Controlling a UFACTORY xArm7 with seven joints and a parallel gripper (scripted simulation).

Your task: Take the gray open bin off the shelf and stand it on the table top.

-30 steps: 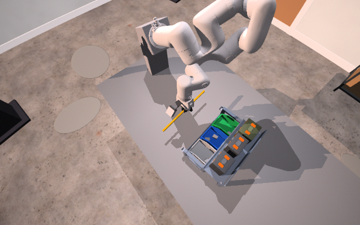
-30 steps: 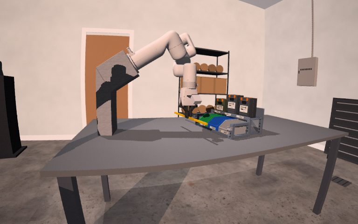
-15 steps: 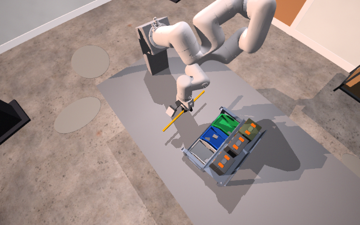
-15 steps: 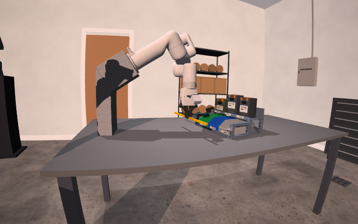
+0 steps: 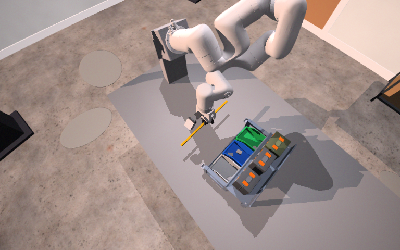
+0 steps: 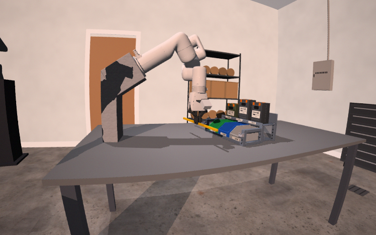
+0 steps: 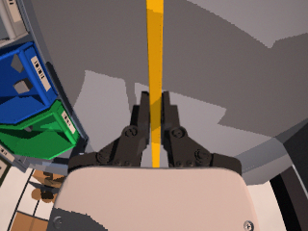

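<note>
Right now the yellow bar is 20 mm below my hand. The rest, counted from my hand: gray open bin 260 mm ahead, 130 mm to the right, 70 mm below; green bin 260 mm ahead, 100 mm to the left, 70 mm below; blue bin 260 mm ahead, 70 mm below, 10 mm to the right.
</note>
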